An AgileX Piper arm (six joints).
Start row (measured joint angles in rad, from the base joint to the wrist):
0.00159, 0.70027, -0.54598, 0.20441, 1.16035, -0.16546
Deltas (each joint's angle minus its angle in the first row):
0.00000, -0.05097, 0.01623, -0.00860, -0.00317, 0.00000
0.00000, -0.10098, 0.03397, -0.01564, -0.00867, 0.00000
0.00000, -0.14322, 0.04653, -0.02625, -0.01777, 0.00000
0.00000, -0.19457, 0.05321, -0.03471, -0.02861, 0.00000
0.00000, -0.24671, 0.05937, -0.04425, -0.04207, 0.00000
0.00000, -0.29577, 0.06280, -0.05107, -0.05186, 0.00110
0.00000, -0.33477, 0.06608, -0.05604, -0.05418, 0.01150
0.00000, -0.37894, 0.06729, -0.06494, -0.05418, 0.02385
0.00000, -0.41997, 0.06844, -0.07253, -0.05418, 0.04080
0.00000, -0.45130, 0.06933, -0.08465, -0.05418, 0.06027
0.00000, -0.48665, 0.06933, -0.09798, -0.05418, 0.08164
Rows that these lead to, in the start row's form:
0.00159, 0.64930, -0.52975, 0.19581, 1.15718, -0.16546
0.00159, 0.59929, -0.51201, 0.18877, 1.15168, -0.16546
0.00159, 0.55705, -0.49945, 0.17816, 1.14258, -0.16546
0.00159, 0.50570, -0.49277, 0.16970, 1.13174, -0.16546
0.00159, 0.45356, -0.48661, 0.16016, 1.11828, -0.16546
0.00159, 0.40450, -0.48318, 0.15334, 1.10849, -0.16436
0.00159, 0.36550, -0.47990, 0.14837, 1.10617, -0.15396
0.00159, 0.32133, -0.47869, 0.13947, 1.10617, -0.14161
0.00159, 0.28030, -0.47754, 0.13188, 1.10617, -0.12466
0.00159, 0.24897, -0.47665, 0.11976, 1.10617, -0.10519
0.00159, 0.21362, -0.47665, 0.10643, 1.10617, -0.08382

